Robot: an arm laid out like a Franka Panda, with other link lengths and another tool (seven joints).
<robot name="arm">
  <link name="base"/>
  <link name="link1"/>
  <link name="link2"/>
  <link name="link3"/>
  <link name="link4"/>
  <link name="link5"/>
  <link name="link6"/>
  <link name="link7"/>
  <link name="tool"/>
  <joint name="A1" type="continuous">
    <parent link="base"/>
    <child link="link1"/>
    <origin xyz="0 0 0.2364" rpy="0 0 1.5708"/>
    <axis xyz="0 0 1"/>
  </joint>
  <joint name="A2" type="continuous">
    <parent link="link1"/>
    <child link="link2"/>
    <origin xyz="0 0 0" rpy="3.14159 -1.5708 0"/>
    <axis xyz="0 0 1"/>
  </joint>
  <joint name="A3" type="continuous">
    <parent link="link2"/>
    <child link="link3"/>
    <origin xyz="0.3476 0 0" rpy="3.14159 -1.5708 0"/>
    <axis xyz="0 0 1"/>
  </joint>
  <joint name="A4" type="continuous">
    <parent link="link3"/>
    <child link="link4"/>
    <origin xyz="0 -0.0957 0" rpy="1.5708 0 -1.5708"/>
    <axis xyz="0 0 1"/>
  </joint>
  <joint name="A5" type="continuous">
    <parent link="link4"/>
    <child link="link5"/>
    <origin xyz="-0.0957 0.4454 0" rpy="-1.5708 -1.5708 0"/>
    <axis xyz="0 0 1"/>
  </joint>
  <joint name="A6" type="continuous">
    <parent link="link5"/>
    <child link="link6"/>
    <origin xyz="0 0 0" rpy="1.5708 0 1.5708"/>
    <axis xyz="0 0 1"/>
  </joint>
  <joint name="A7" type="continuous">
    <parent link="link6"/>
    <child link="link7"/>
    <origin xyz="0.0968 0 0" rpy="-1.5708 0 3.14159"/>
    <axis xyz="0 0 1"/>
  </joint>
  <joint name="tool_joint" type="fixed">
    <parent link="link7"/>
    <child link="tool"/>
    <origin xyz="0.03 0.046 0.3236" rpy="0 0.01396 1.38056"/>
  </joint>
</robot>
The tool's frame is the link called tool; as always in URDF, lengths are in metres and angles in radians. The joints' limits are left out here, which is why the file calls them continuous.
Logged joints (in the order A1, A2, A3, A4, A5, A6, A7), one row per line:
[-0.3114, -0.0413, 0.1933, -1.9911, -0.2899, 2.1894, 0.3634]
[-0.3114, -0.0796, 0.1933, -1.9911, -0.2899, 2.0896, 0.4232]
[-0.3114, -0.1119, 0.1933, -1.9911, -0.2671, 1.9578, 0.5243]
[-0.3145, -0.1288, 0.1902, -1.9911, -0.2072, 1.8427, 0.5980]
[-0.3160, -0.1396, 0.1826, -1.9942, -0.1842, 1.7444, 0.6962]
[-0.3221, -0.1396, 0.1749, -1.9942, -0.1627, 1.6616, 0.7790]
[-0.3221, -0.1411, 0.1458, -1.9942, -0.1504, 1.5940, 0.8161]
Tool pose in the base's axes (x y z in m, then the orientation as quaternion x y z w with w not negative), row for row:
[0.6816, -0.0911, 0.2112, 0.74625, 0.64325, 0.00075, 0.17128]
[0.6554, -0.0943, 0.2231, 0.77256, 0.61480, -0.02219, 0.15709]
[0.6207, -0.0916, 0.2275, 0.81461, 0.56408, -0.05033, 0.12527]
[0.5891, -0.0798, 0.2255, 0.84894, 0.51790, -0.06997, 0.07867]
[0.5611, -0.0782, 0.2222, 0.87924, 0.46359, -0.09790, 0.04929]
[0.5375, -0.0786, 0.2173, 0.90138, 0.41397, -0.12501, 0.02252]
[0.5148, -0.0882, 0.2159, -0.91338, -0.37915, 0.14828, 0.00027]
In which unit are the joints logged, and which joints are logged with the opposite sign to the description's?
The joints are logged in radians. Opposite sign: none.
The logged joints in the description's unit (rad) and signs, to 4 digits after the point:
[-0.3114, -0.0413, 0.1933, -1.9911, -0.2899, 2.1894, 0.3634]
[-0.3114, -0.0796, 0.1933, -1.9911, -0.2899, 2.0896, 0.4232]
[-0.3114, -0.1119, 0.1933, -1.9911, -0.2671, 1.9578, 0.5243]
[-0.3145, -0.1288, 0.1902, -1.9911, -0.2072, 1.8427, 0.5980]
[-0.3160, -0.1396, 0.1826, -1.9942, -0.1842, 1.7444, 0.6962]
[-0.3221, -0.1396, 0.1749, -1.9942, -0.1627, 1.6616, 0.7790]
[-0.3221, -0.1411, 0.1458, -1.9942, -0.1504, 1.5940, 0.8161]

